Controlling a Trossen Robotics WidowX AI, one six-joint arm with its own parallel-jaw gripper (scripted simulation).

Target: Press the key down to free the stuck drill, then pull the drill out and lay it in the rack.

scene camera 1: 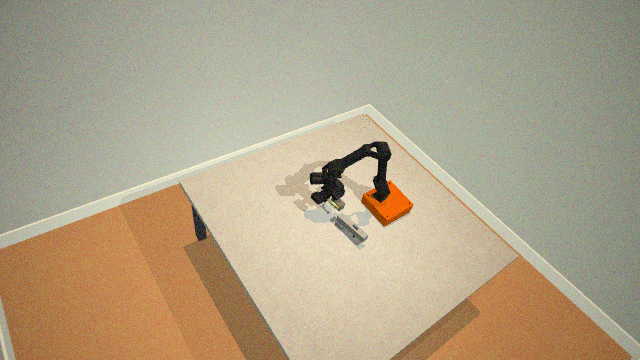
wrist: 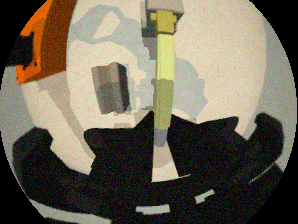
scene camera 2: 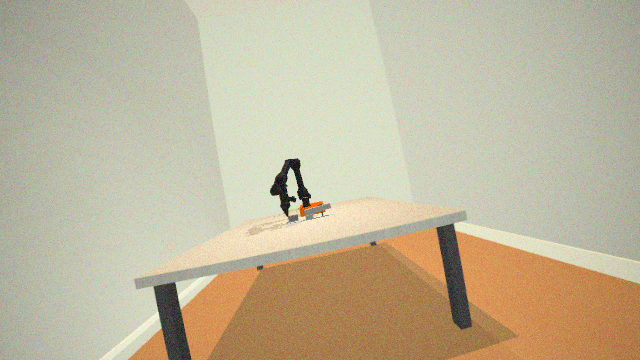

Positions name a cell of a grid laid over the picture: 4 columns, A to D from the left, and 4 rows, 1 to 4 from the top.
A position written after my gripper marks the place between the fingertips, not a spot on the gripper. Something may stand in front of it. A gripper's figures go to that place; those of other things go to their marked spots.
My gripper (wrist: C3): 0.10 m from the lens. A yellow-green drill (wrist: C2): 0.05 m from the lens.
